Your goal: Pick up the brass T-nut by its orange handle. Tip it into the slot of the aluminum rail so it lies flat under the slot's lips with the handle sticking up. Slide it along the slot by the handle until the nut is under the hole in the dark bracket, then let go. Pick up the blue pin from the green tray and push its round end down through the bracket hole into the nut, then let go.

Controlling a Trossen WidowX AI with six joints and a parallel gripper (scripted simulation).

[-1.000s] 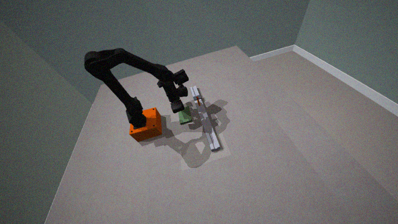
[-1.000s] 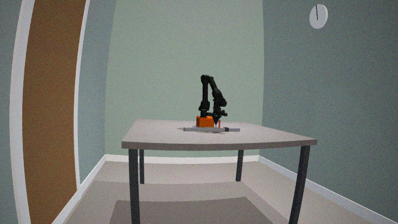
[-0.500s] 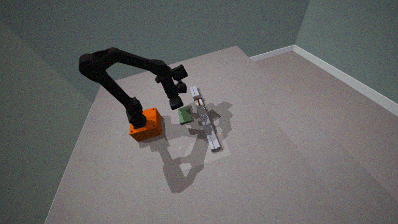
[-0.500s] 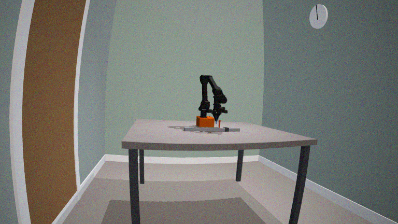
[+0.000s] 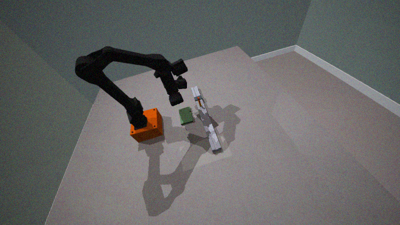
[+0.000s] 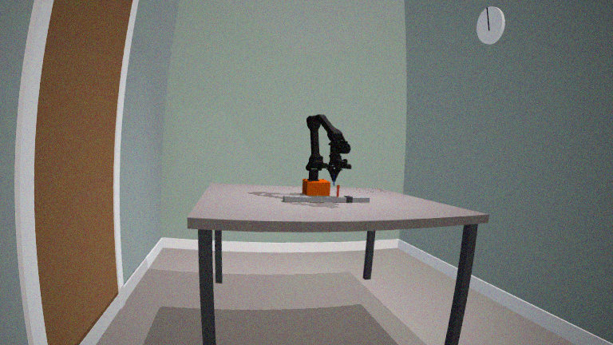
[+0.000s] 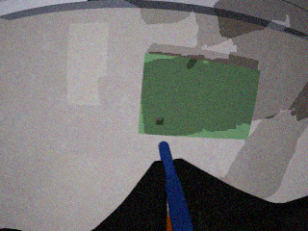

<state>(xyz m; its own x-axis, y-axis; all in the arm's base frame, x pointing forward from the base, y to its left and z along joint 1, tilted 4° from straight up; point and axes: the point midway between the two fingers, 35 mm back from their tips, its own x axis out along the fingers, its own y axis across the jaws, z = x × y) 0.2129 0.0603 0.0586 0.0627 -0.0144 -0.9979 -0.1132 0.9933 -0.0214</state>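
My gripper tip is now 90 mm above the green tray, 20 mm to the left of it and 10 mm short of it. The rest, counted from my gripper tip: blue pin (right at my gripper tip).
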